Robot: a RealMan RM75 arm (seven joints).
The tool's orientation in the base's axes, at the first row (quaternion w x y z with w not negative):
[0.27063 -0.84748 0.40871 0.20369]
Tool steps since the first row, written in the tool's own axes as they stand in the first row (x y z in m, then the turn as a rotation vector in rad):
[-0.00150 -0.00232 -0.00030 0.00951 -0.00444 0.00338]
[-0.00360 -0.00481 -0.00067 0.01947 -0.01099 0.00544]
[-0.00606 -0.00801 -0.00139 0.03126 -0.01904 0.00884]
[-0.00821 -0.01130 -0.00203 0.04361 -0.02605 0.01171]
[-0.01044 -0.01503 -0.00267 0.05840 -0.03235 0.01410]
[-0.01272 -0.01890 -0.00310 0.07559 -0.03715 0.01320]
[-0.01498 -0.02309 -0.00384 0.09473 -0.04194 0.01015]
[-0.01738 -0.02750 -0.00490 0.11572 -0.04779 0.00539]
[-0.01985 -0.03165 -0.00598 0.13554 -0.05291 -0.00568]
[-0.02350 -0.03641 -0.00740 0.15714 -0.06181 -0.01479]
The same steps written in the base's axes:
[0.00103 0.00189 0.00176 0.00869 -0.00112 -0.00669]
[0.00185 0.00418 0.00396 0.01950 -0.00223 -0.01201]
[0.00307 0.00682 0.00684 0.03242 -0.00279 -0.01896]
[0.00454 0.00938 0.00952 0.04489 -0.00455 -0.02611]
[0.00631 0.01222 0.01236 0.05827 -0.00840 -0.03449]
[0.00815 0.01529 0.01512 0.07226 -0.01648 -0.04213]
[0.01029 0.01832 0.01819 0.08764 -0.02705 -0.04923]
[0.01256 0.02134 0.02166 0.10516 -0.03921 -0.05574]
[0.01459 0.02426 0.02510 0.12220 -0.05502 -0.05694]
[0.01646 0.02797 0.02965 0.14307 -0.06867 -0.05956]

